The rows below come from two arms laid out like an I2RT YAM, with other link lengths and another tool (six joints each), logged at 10 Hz.
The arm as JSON. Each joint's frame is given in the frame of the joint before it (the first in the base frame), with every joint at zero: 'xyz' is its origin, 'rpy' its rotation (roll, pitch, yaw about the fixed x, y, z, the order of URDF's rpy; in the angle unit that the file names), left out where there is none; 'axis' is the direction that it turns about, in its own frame. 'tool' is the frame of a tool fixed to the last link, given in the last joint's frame.
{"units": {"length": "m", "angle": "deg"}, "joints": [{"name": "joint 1", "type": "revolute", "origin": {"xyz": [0.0, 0.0, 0.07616]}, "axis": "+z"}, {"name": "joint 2", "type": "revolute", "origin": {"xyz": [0.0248, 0.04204, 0.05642], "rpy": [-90.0, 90.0, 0.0]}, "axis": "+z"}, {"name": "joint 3", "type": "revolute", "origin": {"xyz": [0.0, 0.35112, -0.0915], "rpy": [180.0, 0.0, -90.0]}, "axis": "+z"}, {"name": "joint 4", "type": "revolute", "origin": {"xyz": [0.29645, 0.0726, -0.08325], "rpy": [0.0, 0.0, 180.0]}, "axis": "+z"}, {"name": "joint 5", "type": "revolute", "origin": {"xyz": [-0.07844, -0.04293, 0.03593], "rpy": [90.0, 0.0, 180.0]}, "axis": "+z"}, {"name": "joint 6", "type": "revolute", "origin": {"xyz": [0.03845, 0.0, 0.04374], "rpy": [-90.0, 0.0, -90.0]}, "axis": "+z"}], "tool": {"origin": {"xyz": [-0.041, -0.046, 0.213], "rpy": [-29.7, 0.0, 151.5]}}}
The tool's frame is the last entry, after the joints.
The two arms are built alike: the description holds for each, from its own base.
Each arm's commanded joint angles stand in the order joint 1, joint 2, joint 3, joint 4, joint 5, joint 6.
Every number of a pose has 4 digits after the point.
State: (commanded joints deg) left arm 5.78 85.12 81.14 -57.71 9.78 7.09; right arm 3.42 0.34 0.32 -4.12 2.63 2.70
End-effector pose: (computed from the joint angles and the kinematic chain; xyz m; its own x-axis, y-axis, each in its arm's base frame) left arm 0.4082 -0.0384 0.2279 0.3375 -0.8880 0.3123 -0.9411 -0.3247 0.0938; right arm 0.2962 -0.0348 0.1349 0.0439 -0.8984 0.4371 -0.5452 -0.3881 -0.7430
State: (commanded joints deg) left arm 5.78 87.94 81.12 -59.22 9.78 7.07; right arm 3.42 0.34 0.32 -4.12 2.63 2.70
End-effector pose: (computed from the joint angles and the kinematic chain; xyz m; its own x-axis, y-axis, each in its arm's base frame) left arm 0.4041 -0.0389 0.2068 0.3607 -0.8855 0.2929 -0.9312 -0.3240 0.1671; right arm 0.2962 -0.0348 0.1349 0.0439 -0.8984 0.4371 -0.5452 -0.3881 -0.7430
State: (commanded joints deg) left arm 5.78 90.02 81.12 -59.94 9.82 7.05; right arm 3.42 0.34 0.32 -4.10 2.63 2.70
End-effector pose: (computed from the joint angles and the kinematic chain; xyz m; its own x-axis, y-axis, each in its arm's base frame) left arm 0.4026 -0.0392 0.1923 0.3746 -0.8839 0.2800 -0.9219 -0.3230 0.2140; right arm 0.2963 -0.0348 0.1350 0.0437 -0.8984 0.4371 -0.5450 -0.3881 -0.7432
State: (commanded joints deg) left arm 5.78 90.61 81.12 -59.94 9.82 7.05; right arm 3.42 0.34 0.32 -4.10 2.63 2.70
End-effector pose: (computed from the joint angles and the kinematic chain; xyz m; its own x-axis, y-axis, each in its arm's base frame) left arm 0.4032 -0.0392 0.1885 0.3775 -0.8836 0.2771 -0.9197 -0.3228 0.2237; right arm 0.2963 -0.0348 0.1350 0.0437 -0.8984 0.4371 -0.5450 -0.3881 -0.7432
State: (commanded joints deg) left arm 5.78 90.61 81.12 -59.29 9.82 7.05; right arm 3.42 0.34 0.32 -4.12 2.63 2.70
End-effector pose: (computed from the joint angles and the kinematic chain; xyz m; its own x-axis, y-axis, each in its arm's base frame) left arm 0.4068 -0.0388 0.1893 0.3744 -0.8839 0.2803 -0.9221 -0.3230 0.2130; right arm 0.2962 -0.0348 0.1349 0.0439 -0.8984 0.4371 -0.5452 -0.3881 -0.7430
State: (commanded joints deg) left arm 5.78 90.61 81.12 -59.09 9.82 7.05; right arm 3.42 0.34 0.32 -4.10 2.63 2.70
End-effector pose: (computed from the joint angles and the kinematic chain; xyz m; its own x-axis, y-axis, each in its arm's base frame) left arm 0.4079 -0.0387 0.1895 0.3734 -0.8840 0.2813 -0.9229 -0.3231 0.2097; right arm 0.2963 -0.0348 0.1350 0.0437 -0.8984 0.4371 -0.5450 -0.3881 -0.7432
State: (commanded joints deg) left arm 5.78 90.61 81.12 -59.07 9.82 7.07; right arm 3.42 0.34 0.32 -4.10 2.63 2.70
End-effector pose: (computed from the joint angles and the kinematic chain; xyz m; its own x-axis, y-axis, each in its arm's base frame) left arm 0.4080 -0.0386 0.1895 0.3730 -0.8842 0.2813 -0.9230 -0.3228 0.2092; right arm 0.2963 -0.0348 0.1350 0.0437 -0.8984 0.4371 -0.5450 -0.3881 -0.7432
